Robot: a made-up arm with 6 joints. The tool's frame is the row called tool. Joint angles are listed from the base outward. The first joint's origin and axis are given. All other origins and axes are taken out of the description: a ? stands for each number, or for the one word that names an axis. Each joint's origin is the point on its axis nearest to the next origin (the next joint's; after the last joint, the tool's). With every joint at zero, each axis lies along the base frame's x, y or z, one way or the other. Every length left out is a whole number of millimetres.
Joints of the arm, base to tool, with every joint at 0 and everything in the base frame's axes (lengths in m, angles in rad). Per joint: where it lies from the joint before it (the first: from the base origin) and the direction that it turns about. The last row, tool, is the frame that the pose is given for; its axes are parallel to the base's.
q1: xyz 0 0 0.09 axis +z
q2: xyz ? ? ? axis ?
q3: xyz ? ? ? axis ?
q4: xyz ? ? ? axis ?
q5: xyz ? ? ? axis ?
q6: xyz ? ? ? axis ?
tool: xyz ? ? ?
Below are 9 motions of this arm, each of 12 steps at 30 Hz.
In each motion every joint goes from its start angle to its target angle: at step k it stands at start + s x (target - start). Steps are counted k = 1, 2, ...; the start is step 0. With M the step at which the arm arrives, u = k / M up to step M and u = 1 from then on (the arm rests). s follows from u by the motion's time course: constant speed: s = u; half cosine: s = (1 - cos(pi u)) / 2; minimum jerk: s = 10 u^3 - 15 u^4 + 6 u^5.
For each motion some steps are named. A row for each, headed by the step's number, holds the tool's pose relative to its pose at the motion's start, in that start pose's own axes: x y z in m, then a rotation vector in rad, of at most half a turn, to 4 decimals.
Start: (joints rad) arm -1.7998 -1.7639 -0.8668 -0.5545 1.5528 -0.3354
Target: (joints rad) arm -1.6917 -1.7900 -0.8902 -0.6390 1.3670 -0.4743
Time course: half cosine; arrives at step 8
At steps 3, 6, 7, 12:
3: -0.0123 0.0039 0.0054 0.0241 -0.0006 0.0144
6: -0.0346 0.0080 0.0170 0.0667 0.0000 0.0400
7: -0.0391 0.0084 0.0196 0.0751 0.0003 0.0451
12: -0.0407 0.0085 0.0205 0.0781 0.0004 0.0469

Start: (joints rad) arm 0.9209 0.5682 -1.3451 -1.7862 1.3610 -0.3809
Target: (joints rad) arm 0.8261 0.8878 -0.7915 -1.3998 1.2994 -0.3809
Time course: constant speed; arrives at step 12
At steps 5, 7, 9, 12:
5: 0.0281 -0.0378 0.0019 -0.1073 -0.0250 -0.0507
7: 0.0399 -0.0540 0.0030 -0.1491 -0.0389 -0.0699
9: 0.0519 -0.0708 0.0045 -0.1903 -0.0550 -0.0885
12: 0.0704 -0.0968 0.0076 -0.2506 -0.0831 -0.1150

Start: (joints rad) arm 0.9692 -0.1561 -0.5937 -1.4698 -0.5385 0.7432
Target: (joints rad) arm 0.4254 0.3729 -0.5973 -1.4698 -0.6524 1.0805
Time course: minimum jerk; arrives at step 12
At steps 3, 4, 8, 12:
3: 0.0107 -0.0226 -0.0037 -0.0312 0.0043 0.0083
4: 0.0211 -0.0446 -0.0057 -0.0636 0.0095 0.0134
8: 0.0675 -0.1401 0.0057 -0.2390 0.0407 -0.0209
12: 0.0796 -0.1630 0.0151 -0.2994 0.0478 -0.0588

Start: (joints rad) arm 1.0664 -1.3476 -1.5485 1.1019 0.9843 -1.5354
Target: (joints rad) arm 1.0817 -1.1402 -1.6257 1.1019 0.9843 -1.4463
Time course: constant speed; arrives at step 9
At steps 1, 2, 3, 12:
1: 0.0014 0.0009 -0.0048 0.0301 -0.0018 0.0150
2: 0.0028 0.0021 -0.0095 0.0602 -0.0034 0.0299
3: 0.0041 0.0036 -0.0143 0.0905 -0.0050 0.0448
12: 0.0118 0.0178 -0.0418 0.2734 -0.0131 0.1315

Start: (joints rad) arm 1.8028 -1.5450 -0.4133 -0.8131 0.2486 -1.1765
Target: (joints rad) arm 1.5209 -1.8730 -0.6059 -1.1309 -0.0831 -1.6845
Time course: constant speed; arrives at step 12
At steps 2, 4, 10, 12:
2: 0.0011 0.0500 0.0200 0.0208 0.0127 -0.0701
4: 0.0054 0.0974 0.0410 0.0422 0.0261 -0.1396
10: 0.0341 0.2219 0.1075 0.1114 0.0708 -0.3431
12: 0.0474 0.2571 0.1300 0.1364 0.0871 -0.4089

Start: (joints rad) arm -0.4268 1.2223 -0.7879 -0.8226 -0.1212 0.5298
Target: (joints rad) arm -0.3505 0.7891 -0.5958 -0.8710 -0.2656 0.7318
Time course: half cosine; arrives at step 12
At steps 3, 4, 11, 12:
3: 0.0158 0.0199 -0.0482 0.1143 -0.0350 0.0292
4: 0.0274 0.0371 -0.0803 0.1951 -0.0594 0.0501
11: 0.1118 0.2209 -0.2453 0.7662 -0.2244 0.2035
12: 0.1136 0.2262 -0.2476 0.7794 -0.2281 0.2072

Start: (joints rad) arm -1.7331 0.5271 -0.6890 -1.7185 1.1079 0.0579
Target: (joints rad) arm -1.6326 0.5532 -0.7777 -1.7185 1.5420 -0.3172
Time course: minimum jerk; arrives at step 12
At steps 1, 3, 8, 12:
1: 0.0000 -0.0010 0.0007 -0.0038 -0.0002 0.0003
3: 0.0002 -0.0198 0.0137 -0.0775 -0.0044 0.0067
8: 0.0016 -0.1102 0.1187 -0.5932 -0.0482 0.0403
12: 0.0010 -0.1230 0.1520 -0.7514 -0.0662 0.0458

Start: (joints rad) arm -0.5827 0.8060 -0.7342 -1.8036 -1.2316 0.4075
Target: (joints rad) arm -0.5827 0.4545 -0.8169 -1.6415 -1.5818 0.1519
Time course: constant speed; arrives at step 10
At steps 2, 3, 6, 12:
2: 0.0084 0.0420 -0.0364 0.0542 -0.0644 -0.0441
3: 0.0143 0.0637 -0.0530 0.0824 -0.0963 -0.0657
6: 0.0383 0.1301 -0.0960 0.1713 -0.1906 -0.1286
12: 0.0820 0.2202 -0.1346 0.2993 -0.3127 -0.2081

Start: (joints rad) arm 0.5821 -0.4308 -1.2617 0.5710 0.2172 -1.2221
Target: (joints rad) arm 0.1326 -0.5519 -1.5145 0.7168 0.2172 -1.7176
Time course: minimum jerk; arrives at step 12
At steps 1, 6, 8, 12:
1: 0.0005 -0.0011 0.0009 -0.0007 -0.0010 0.0012
6: 0.0414 -0.1098 0.0801 -0.0802 -0.1267 0.0994
8: 0.0584 -0.1766 0.1174 -0.1398 -0.2235 0.1341
12: 0.0663 -0.2253 0.1402 -0.1889 -0.3013 0.1463

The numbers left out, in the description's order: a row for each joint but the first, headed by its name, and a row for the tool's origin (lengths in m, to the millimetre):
q2: xyz -0.373 0.286 0, axis -x
q3: xyz 0 -0.096 -0.071, axis -y
q4: xyz 0.061 0 0.061, axis +y
q5: xyz -0.35 0 0.056, axis -x
q6: xyz 0 0.102 -0.211, axis +x
tool: xyz 0 -0.267 -0.102

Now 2 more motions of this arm.
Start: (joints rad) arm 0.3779 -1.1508 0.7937 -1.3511 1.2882 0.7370
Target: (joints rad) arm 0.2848 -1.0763 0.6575 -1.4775 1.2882 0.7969
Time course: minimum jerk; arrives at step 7
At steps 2, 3, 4, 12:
2: 0.0005 0.0026 -0.0088 0.0098 -0.0155 0.0047
3: 0.0017 0.0067 -0.0223 0.0248 -0.0394 0.0123
4: 0.0036 0.0116 -0.0379 0.0420 -0.0675 0.0221
12: 0.0074 0.0183 -0.0590 0.0653 -0.1062 0.0369

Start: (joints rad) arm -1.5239 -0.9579 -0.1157 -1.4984 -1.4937 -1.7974
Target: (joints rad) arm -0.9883 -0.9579 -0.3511 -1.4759 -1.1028 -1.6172
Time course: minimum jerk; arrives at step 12
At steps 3, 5, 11, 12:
3: 0.0200 -0.0229 0.0286 0.0095 0.0665 0.0284
5: 0.0740 -0.0794 0.0880 0.0314 0.2190 0.1037
11: 0.2585 -0.2394 0.1861 0.0938 0.5932 0.3616
12: 0.2601 -0.2407 0.1865 0.0943 0.5959 0.3640

